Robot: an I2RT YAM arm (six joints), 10 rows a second.
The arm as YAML. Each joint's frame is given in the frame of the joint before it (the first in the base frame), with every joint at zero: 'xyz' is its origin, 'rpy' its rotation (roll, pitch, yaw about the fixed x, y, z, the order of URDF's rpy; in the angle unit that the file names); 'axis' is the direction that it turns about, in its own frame. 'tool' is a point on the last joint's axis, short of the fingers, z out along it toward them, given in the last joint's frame.
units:
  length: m
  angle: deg
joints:
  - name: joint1
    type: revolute
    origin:
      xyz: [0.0, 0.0, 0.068]
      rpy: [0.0, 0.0, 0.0]
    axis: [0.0, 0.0, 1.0]
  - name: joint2
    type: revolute
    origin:
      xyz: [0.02, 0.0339, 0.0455]
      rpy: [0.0, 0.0, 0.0]
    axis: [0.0, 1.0, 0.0]
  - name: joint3
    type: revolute
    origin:
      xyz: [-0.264, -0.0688, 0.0]
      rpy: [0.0, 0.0, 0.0]
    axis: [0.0, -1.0, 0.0]
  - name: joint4
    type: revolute
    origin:
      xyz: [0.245, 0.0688, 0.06]
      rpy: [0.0, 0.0, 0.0]
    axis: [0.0, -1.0, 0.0]
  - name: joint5
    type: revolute
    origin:
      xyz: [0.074, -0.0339, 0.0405]
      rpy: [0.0, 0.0, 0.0]
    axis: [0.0, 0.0, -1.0]
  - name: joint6
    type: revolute
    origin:
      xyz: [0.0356, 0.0, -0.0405]
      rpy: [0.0, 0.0, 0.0]
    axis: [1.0, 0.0, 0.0]
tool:
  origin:
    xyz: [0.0, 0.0, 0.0]
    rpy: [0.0, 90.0, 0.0]
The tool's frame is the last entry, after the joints.
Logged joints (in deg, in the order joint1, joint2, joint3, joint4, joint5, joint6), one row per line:
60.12 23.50 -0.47 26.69 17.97 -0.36
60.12 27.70 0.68 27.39 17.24 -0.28
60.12 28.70 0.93 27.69 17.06 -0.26
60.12 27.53 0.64 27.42 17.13 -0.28
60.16 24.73 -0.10 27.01 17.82 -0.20
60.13 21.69 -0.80 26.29 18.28 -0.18
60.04 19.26 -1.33 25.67 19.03 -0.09
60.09 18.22 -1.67 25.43 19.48 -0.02
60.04 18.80 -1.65 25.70 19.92 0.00
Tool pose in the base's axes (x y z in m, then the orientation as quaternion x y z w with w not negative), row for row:
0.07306 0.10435 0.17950 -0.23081 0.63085 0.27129 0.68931
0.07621 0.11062 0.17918 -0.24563 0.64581 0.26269 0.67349
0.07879 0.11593 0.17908 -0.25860 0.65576 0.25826 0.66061
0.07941 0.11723 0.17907 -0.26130 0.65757 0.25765 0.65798
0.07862 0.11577 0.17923 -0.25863 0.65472 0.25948 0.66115
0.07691 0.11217 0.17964 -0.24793 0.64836 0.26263 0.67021
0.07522 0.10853 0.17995 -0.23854 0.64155 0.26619 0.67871
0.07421 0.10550 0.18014 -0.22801 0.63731 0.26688 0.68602
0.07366 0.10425 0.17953 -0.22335 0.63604 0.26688 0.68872
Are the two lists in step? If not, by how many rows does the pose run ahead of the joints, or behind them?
The pose runs 1 row behind the joints: the pose in row i belongs to the joints in row i - 1.
